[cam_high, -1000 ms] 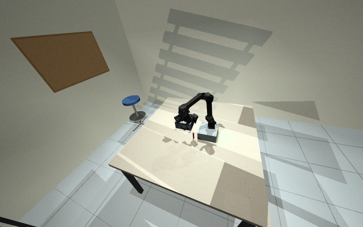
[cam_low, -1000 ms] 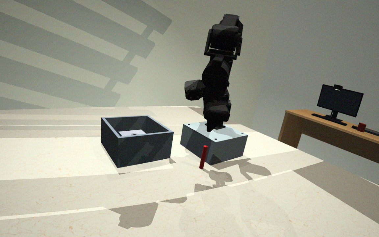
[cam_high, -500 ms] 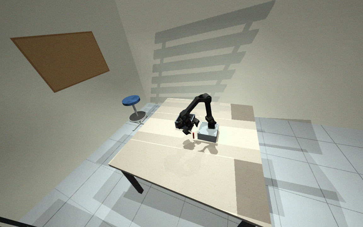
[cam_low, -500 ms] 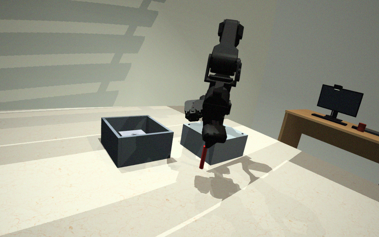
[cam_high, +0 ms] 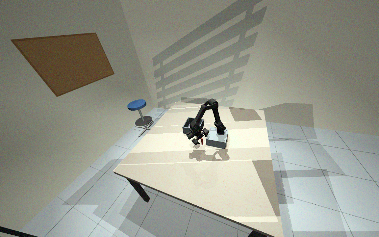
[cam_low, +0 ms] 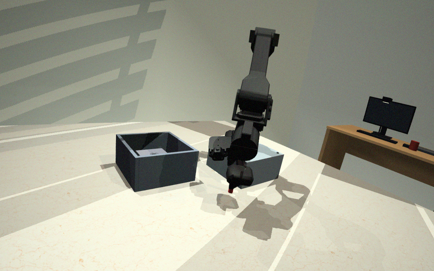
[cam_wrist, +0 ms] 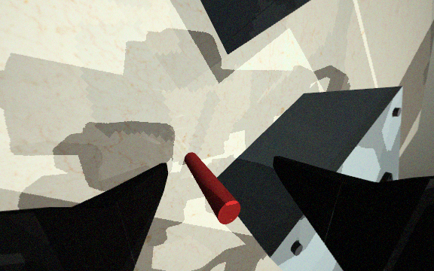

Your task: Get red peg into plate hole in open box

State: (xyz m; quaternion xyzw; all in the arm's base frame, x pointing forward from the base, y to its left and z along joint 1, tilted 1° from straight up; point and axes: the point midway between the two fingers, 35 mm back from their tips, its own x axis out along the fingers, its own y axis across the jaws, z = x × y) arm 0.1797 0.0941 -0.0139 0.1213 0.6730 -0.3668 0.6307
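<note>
My gripper tip is 20 mm to the right of the red peg. Round my gripper tip: dark box (190 mm to the right, 140 mm ahead, 20 mm below); then light plate (190 mm to the right, 140 mm ahead).
</note>
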